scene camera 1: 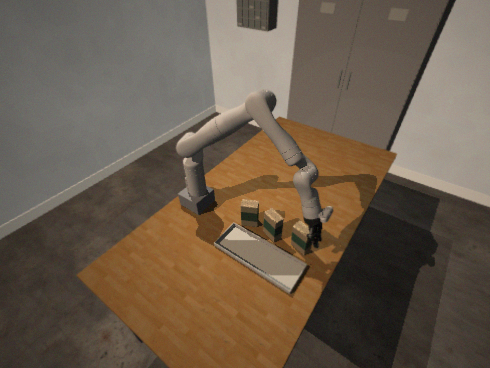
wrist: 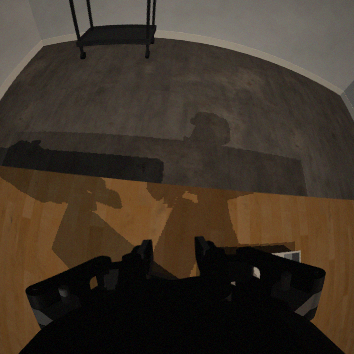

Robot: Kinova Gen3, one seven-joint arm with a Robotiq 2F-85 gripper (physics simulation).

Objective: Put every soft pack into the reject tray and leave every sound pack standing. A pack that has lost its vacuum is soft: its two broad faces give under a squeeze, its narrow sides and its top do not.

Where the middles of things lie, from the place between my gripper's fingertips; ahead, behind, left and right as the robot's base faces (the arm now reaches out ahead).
The reject tray (scene camera 1: 277,266) lies 22 cm behind my hand, 11 cm to the right of it and 9 cm below it.
